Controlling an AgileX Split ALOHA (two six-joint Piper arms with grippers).
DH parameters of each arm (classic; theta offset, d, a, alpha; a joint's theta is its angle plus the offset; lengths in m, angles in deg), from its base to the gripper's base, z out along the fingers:
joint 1: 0 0.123 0 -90
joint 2: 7.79 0 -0.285 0
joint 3: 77.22 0 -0.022 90
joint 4: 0 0.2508 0 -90
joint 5: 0 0 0.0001 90
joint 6: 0 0.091 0 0
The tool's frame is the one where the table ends.
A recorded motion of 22 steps. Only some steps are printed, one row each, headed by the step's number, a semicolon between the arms.
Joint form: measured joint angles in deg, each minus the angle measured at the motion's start. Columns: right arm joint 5, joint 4, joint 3, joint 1, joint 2, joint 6; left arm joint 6, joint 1, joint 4, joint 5, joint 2, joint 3.
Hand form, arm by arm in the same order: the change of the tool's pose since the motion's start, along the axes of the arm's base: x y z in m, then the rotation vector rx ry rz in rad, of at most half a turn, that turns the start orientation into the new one. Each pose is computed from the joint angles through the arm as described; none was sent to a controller.
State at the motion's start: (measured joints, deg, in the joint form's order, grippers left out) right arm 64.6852 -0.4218 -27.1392 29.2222 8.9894 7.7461; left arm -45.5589 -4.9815 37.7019 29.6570 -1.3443 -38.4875
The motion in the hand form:
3: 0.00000 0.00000 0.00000 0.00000 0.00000 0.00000; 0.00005 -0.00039 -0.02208 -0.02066 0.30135 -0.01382
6: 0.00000 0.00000 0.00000 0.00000 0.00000 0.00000; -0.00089 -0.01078 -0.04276 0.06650 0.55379 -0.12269
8: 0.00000 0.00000 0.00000 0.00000 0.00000 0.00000; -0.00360 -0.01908 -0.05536 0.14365 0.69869 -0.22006
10: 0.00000 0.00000 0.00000 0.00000 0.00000 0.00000; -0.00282 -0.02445 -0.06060 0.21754 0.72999 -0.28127
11: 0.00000 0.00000 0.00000 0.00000 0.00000 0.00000; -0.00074 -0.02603 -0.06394 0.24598 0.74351 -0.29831
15: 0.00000 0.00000 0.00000 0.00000 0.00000 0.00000; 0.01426 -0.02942 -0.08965 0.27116 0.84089 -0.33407
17: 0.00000 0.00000 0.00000 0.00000 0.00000 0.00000; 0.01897 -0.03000 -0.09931 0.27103 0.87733 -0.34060
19: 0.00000 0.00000 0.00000 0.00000 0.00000 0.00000; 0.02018 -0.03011 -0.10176 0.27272 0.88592 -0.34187
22: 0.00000 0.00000 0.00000 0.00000 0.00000 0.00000; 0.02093 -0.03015 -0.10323 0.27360 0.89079 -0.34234
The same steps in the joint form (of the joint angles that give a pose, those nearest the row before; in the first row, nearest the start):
3: 0.00 0.00 0.00 0.00 0.00 0.00; 13.70 0.00 -13.39 16.84 0.00 -1.61
6: 0.00 0.00 0.00 0.00 0.00 0.00; 27.80 0.00 -25.24 28.96 0.00 -1.89
8: 0.00 0.00 0.00 0.00 0.00 0.00; 36.14 0.00 -32.00 36.39 0.00 -1.83
10: 0.00 0.00 0.00 0.00 0.00 0.00; 41.84 0.00 -35.66 37.46 -0.19 -1.05
11: 0.00 0.00 0.00 0.00 0.00 0.00; 43.84 0.00 -36.61 37.46 -0.19 -0.28
15: 0.00 0.00 0.00 0.00 0.00 0.00; 46.16 0.00 -38.03 37.28 -0.19 5.60
17: 0.00 0.00 0.00 0.00 0.00 0.00; 46.34 0.00 -38.15 37.28 -0.19 7.71
19: 0.00 0.00 0.00 0.00 0.00 0.00; 46.47 0.00 -38.15 37.22 -0.19 8.25
22: 0.00 0.00 0.00 0.00 0.00 0.00; 46.53 0.00 -38.13 37.17 -0.19 8.59

